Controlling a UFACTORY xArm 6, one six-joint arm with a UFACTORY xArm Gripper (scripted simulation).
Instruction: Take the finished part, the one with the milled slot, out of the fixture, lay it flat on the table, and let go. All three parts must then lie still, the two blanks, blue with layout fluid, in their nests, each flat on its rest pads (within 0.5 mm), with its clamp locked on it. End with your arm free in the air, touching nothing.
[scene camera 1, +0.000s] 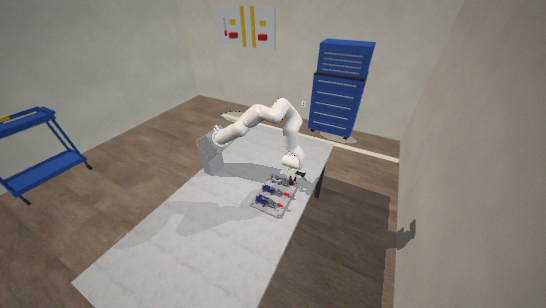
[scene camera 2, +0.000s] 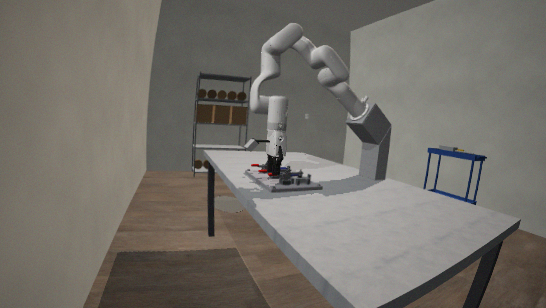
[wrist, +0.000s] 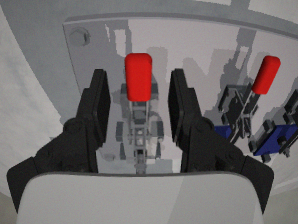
Labels:
My gripper (wrist: 139, 84): 13 cm from the lens. A grey fixture plate (wrist: 214, 52) is 18 cm from the lens. A red clamp handle (wrist: 138, 66): 12 cm from the lens. The marked spots on the grey fixture plate and the red clamp handle are 8 cm apart.

